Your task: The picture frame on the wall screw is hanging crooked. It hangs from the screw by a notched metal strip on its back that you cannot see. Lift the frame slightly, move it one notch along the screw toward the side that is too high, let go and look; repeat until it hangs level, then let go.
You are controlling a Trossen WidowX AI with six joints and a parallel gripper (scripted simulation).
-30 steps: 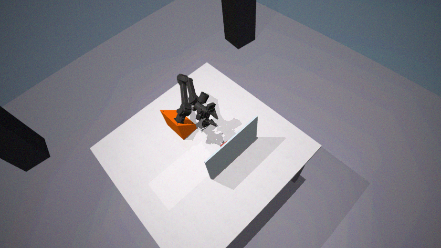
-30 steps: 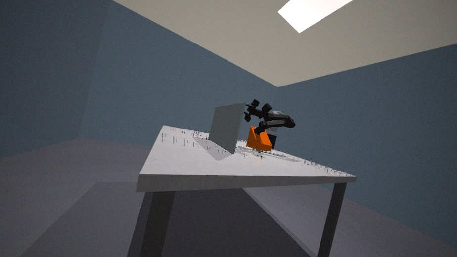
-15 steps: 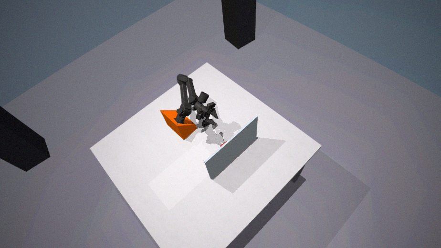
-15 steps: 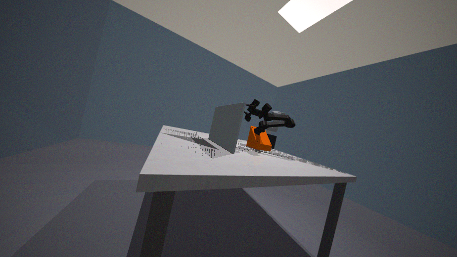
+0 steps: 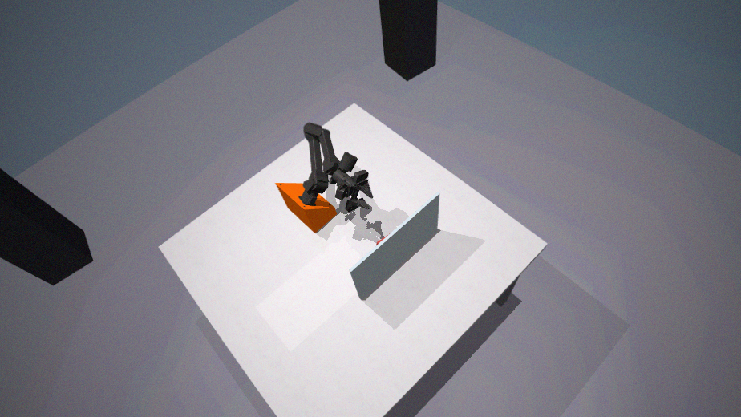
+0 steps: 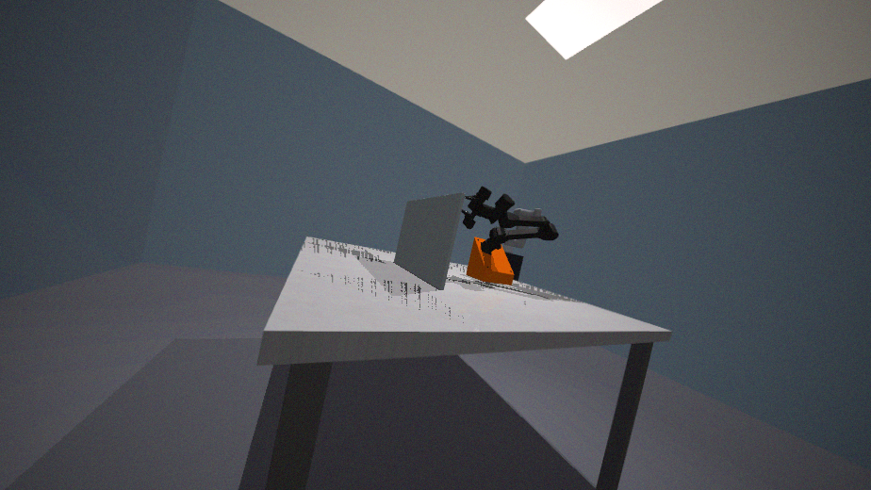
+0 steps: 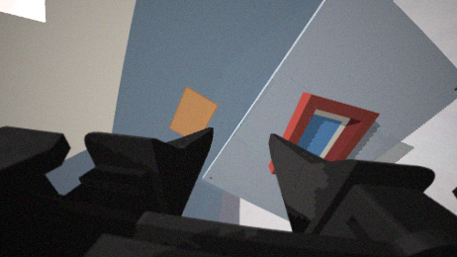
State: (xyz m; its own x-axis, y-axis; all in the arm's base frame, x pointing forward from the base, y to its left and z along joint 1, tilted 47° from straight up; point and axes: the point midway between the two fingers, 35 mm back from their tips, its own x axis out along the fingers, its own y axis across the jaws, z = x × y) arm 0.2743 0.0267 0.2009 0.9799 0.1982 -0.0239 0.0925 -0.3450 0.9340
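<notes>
The picture frame is 130 mm ahead of my gripper tip and 170 mm below it. From my gripper tip the other things lie so: wall panel: 140 mm ahead, 10 mm to the left, 170 mm below.
</notes>
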